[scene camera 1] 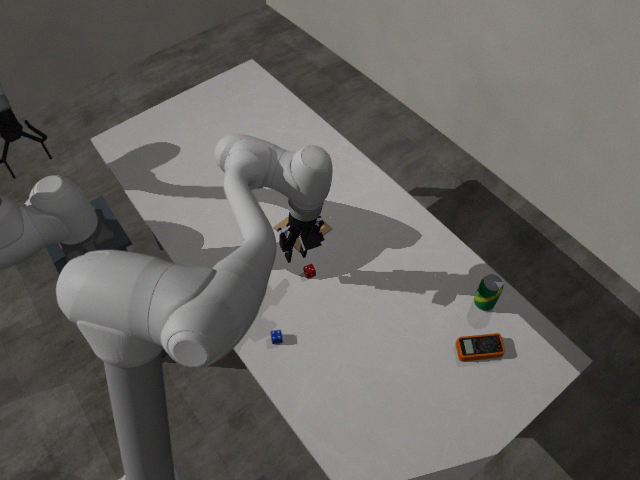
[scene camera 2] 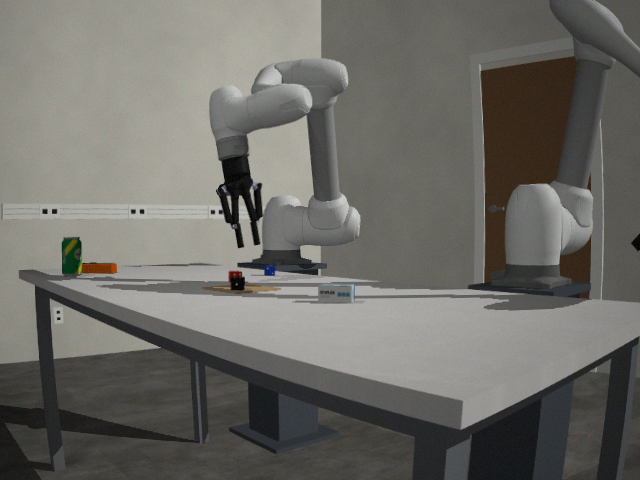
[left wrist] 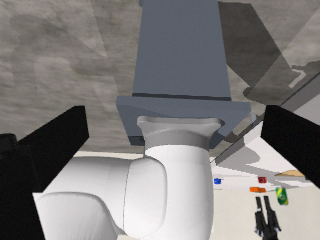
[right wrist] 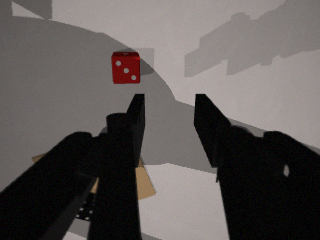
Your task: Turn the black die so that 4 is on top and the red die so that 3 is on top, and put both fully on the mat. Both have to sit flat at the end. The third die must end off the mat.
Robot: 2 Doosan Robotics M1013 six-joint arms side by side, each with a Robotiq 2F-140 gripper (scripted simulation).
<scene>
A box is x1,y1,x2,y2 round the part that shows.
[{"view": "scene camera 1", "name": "my right gripper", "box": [277,212,323,262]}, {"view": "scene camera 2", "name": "my right gripper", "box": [216,156,262,247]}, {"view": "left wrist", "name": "my left gripper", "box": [0,105,319,239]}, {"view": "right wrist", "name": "my right gripper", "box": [0,94,319,239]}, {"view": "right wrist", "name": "red die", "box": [111,52,139,83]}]
</scene>
